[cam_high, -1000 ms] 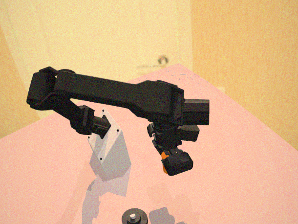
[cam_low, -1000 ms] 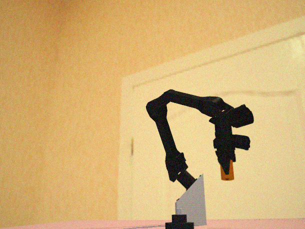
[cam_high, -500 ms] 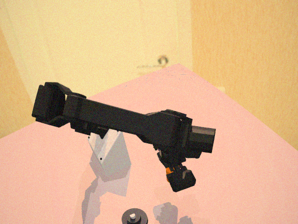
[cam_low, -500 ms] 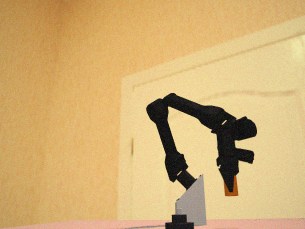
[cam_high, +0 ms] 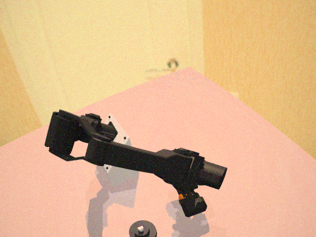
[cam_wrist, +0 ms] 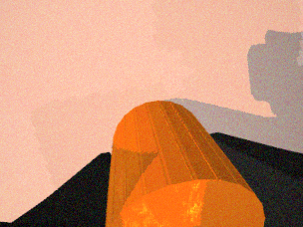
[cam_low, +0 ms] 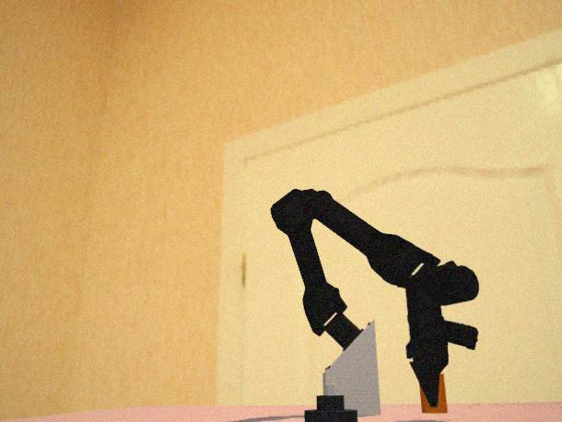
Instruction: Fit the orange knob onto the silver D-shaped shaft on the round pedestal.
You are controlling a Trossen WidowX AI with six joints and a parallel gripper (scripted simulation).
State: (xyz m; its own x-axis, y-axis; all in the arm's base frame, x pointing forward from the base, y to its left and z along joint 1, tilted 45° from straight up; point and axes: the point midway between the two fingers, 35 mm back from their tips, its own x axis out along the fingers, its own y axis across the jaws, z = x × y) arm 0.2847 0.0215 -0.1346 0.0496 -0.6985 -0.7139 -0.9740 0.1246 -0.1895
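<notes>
Now: the round pedestal 30 mm ahead of my gripper tip, 170 mm to the right of it and 10 mm above it. The rest, counted from my gripper tip: orange knob: 30 mm above.
</notes>
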